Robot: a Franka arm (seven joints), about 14 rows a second.
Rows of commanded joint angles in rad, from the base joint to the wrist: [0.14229 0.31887 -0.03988 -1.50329 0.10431 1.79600 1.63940]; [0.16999 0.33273 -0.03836 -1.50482 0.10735 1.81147 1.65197]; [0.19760 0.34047 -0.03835 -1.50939 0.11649 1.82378 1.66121]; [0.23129 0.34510 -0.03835 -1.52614 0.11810 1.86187 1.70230]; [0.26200 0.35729 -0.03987 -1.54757 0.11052 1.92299 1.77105]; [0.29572 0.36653 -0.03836 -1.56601 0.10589 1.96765 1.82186]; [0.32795 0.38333 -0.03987 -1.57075 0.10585 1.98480 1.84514]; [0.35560 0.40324 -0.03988 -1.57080 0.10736 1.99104 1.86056]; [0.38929 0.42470 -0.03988 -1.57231 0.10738 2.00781 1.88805]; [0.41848 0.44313 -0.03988 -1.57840 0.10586 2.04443 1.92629]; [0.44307 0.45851 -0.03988 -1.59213 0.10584 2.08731 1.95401]
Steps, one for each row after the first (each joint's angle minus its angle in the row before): [0.02770 0.01386 0.00152 -0.00153 0.00304 0.01547 0.01257]; [0.02761 0.00774 0.00001 -0.00457 0.00914 0.01231 0.00924]; [0.03369 0.00463 0.00000 -0.01675 0.00161 0.03809 0.04109]; [0.03071 0.01219 -0.00152 -0.02143 -0.00758 0.06112 0.06875]; [0.03372 0.00924 0.00151 -0.01844 -0.00463 0.04466 0.05081]; [0.03223 0.01680 -0.00151 -0.00474 -0.00004 0.01715 0.02328]; [0.02765 0.01991 -0.00001 -0.00005 0.00151 0.00624 0.01542]; [0.03369 0.02146 0.00000 -0.00151 0.00002 0.01677 0.02749]; [0.02919 0.01843 0.00000 -0.00609 -0.00152 0.03662 0.03824]; [0.02459 0.01538 0.00000 -0.01373 -0.00002 0.04288 0.02772]
